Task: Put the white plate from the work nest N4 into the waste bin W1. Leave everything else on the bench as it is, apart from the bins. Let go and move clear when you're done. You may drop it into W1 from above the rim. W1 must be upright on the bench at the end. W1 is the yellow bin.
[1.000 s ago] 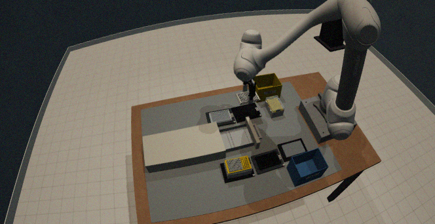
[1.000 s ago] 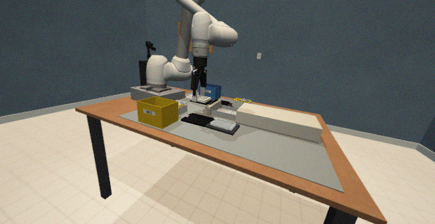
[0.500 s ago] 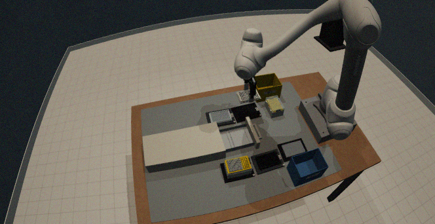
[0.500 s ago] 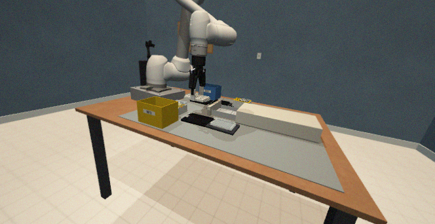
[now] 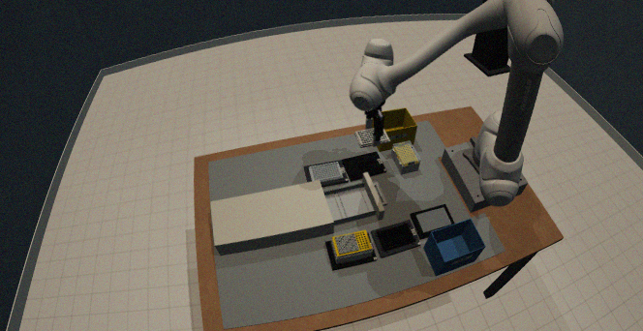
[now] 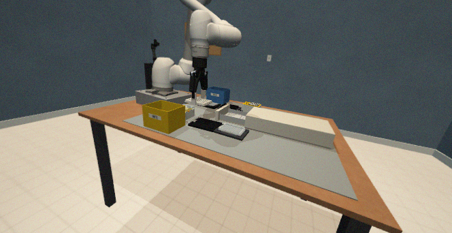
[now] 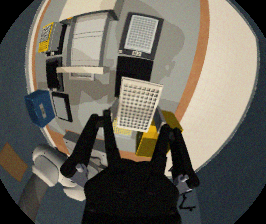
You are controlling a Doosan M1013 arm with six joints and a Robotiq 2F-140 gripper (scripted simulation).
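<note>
Right now my hand is 160 mm past the yellow bin, 90 mm to the left of it and 130 mm above it. Also, from my hand: white plate (20 mm below); pale grey plate (210 mm ahead, 150 mm below); black nest (40 mm ahead, 20 mm to the left, 160 mm below).
</note>
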